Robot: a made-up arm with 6 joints. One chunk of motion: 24 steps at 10 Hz.
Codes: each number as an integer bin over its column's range. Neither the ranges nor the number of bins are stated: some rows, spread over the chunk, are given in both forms.
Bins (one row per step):
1: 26 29 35 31 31 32
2: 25 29 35 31 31 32
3: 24 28 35 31 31 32
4: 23 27 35 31 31 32
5: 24 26 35 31 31 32
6: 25 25 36 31 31 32
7: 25 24 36 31 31 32
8: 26 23 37 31 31 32
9: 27 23 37 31 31 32
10: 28 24 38 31 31 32
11: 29 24 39 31 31 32
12: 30 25 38 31 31 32
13: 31 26 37 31 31 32
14: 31 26 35 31 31 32
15: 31 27 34 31 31 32
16: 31 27 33 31 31 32
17: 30 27 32 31 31 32
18: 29 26 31 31 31 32
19: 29 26 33 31 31 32
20: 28 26 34 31 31 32
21: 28 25 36 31 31 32
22: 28 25 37 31 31 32
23: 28 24 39 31 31 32
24: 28 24 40 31 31 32
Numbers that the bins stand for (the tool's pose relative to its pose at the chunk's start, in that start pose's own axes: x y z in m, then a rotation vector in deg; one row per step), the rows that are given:
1: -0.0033 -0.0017 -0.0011 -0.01 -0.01 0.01
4: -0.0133 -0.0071 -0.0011 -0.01 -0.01 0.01
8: -0.0033 -0.0179 0.0040 -0.01 -0.01 0.01
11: 0.0067 -0.0152 0.0090 -0.01 -0.01 0.01
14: 0.0133 -0.0098 -0.0011 -0.01 -0.01 0.01
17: 0.0100 -0.0071 -0.0087 -0.01 -0.01 0.01
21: 0.0033 -0.0125 0.0014 -0.01 -0.01 0.01
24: 0.0033 -0.0152 0.0116 -0.01 -0.01 0.01
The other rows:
2: -0.0067 -0.0017 -0.0011 -0.01 -0.01 0.01
3: -0.0100 -0.0044 -0.0011 -0.01 -0.01 0.01
5: -0.0100 -0.0098 -0.0011 -0.01 -0.01 0.01
6: -0.0067 -0.0125 0.0014 -0.01 -0.01 0.01
7: -0.0067 -0.0152 0.0014 -0.01 -0.01 0.01
9: 0.0000 -0.0179 0.0040 -0.01 -0.01 0.01
10: 0.0033 -0.0152 0.0065 -0.01 -0.01 0.01
12: 0.0100 -0.0125 0.0065 -0.01 -0.01 0.01
13: 0.0133 -0.0098 0.0040 -0.01 -0.01 0.01
15: 0.0133 -0.0071 -0.0037 -0.01 -0.01 0.01
16: 0.0133 -0.0071 -0.0062 -0.01 -0.01 0.01
18: 0.0067 -0.0098 -0.0113 -0.01 -0.01 0.01
19: 0.0067 -0.0098 -0.0062 -0.01 -0.01 0.01
20: 0.0033 -0.0098 -0.0037 -0.01 -0.01 0.01
22: 0.0033 -0.0125 0.0040 -0.01 -0.01 0.01
23: 0.0033 -0.0152 0.0090 -0.01 -0.01 0.01

